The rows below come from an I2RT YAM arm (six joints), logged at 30 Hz.
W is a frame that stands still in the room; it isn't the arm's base.
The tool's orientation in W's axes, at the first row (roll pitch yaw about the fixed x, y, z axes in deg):
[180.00 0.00 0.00]
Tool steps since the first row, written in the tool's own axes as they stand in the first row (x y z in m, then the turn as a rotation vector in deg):
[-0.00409 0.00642 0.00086 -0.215 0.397 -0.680]
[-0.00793 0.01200 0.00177 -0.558 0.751 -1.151]
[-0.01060 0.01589 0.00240 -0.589 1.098 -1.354]
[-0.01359 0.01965 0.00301 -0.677 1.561 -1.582]
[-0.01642 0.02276 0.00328 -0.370 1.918 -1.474]
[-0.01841 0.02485 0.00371 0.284 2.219 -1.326]
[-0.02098 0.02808 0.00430 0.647 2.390 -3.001]
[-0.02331 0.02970 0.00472 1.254 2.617 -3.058]
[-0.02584 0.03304 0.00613 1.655 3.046 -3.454]
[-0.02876 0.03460 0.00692 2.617 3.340 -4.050]
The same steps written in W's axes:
[-0.00409 -0.00642 -0.00086 -0.215 -0.397 0.680]
[-0.00793 -0.01200 -0.00177 -0.558 -0.751 1.151]
[-0.01060 -0.01589 -0.00240 -0.589 -1.098 1.354]
[-0.01359 -0.01965 -0.00301 -0.677 -1.561 1.582]
[-0.01642 -0.02276 -0.00328 -0.370 -1.918 1.474]
[-0.01841 -0.02485 -0.00371 0.284 -2.219 1.326]
[-0.02098 -0.02808 -0.00430 0.647 -2.390 3.001]
[-0.02331 -0.02970 -0.00472 1.254 -2.617 3.058]
[-0.02584 -0.03304 -0.00613 1.655 -3.046 3.454]
[-0.02876 -0.03460 -0.00692 2.617 -3.340 4.050]

